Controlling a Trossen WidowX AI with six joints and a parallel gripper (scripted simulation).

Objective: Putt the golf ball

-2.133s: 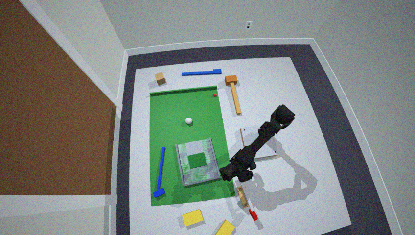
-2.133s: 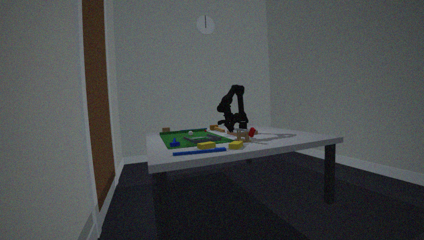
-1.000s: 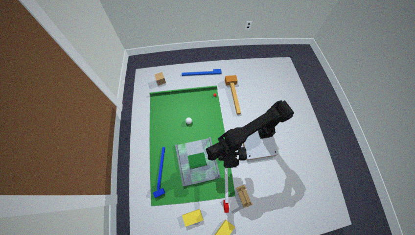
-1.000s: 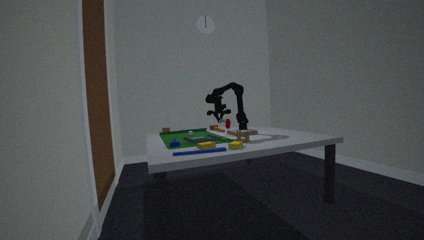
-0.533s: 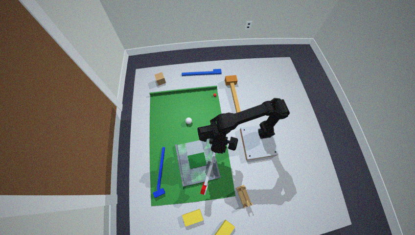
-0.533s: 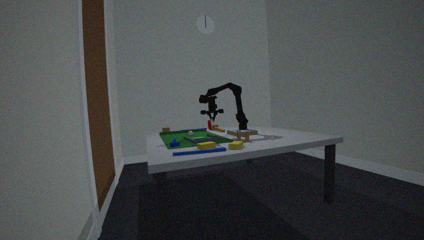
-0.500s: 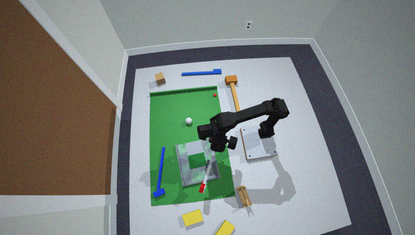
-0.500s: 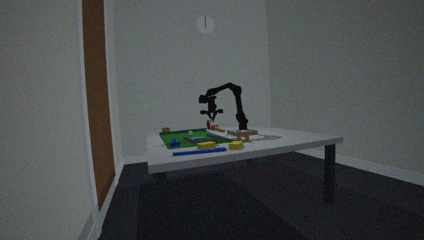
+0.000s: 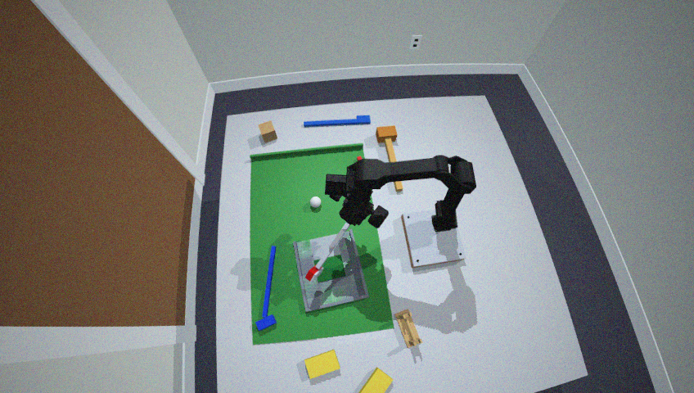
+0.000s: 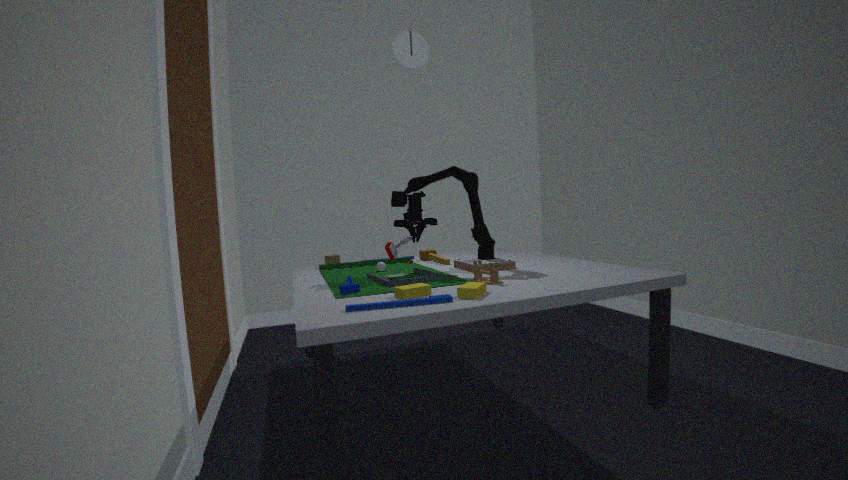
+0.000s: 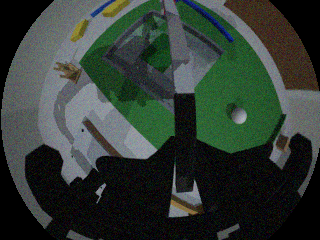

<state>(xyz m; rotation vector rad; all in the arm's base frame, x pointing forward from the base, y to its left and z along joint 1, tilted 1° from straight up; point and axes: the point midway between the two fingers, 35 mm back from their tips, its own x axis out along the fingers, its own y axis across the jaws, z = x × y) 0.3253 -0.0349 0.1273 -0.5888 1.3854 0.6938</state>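
The small red cube is 29 cm to the right of my gripper tip, 12 cm below it and 6 cm behind it. Round my gripper tip: white golf ball 14 cm ahead, 11 cm to the right, 11 cm below; then red putter 9 cm to the left, 8 cm ahead, 1 cm above; then green mat 15 cm ahead, 13 cm below, 1 cm to the left.
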